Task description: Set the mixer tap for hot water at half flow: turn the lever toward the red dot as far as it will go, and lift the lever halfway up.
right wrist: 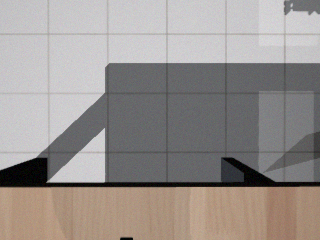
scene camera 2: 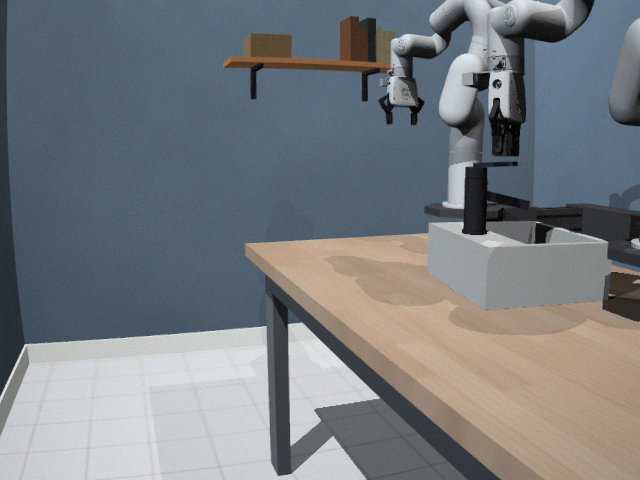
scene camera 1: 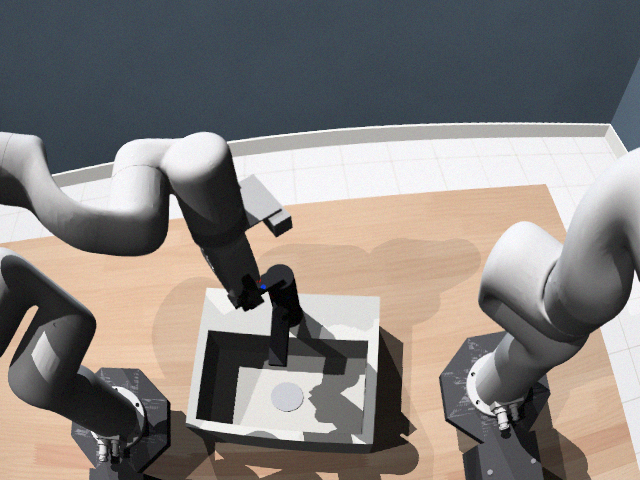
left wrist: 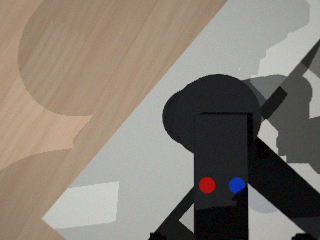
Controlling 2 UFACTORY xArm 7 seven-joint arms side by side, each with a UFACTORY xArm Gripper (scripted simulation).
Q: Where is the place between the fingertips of my right gripper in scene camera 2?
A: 401,124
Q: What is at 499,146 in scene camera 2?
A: My left gripper.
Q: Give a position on a sink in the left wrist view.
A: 141,176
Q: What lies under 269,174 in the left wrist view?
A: A black mixer tap.
